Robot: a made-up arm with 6 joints.
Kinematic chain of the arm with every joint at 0, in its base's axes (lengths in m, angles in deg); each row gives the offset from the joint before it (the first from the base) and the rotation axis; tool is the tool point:
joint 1: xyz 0 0 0.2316 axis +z
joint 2: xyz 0 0 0 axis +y
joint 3: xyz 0 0 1.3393 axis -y
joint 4: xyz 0 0 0 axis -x
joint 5: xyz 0.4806 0 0 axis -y
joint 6: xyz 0 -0.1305 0 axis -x
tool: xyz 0 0 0
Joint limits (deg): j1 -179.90..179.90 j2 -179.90..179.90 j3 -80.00..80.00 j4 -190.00..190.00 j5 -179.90..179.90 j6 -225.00..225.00
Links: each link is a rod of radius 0.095 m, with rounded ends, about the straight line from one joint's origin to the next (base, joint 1, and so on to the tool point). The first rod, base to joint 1, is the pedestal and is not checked.
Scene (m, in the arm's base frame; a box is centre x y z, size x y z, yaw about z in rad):
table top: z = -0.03
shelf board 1: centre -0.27 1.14 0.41 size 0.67 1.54 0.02 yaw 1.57
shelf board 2: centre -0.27 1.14 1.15 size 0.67 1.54 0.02 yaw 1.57
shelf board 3: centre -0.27 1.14 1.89 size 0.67 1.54 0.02 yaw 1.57
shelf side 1: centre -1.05 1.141 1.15 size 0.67 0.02 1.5 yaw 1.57
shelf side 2: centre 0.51 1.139 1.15 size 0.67 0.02 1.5 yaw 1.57
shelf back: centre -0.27 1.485 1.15 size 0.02 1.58 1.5 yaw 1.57
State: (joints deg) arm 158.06 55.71 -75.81 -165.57 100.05 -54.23
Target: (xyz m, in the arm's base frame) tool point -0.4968 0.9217 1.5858
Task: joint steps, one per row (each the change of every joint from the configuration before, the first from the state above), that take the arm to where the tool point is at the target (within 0.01 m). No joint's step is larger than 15 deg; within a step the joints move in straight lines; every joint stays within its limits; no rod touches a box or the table.
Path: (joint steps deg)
1: -5.72 -7.71 14.77 -2.78 0.00 0.00
2: -5.72 -7.70 14.77 -2.79 0.00 0.00
3: -5.72 -7.71 14.77 -2.78 0.00 0.00
4: -5.72 -7.71 14.77 -2.78 0.00 0.00
5: -5.72 -7.71 14.77 -2.78 0.00 0.00
6: -5.72 -7.70 14.77 -2.79 0.00 0.00
7: -6.23 8.12 14.03 -3.86 0.00 0.00
8: -6.24 8.13 14.04 -3.87 0.00 0.00

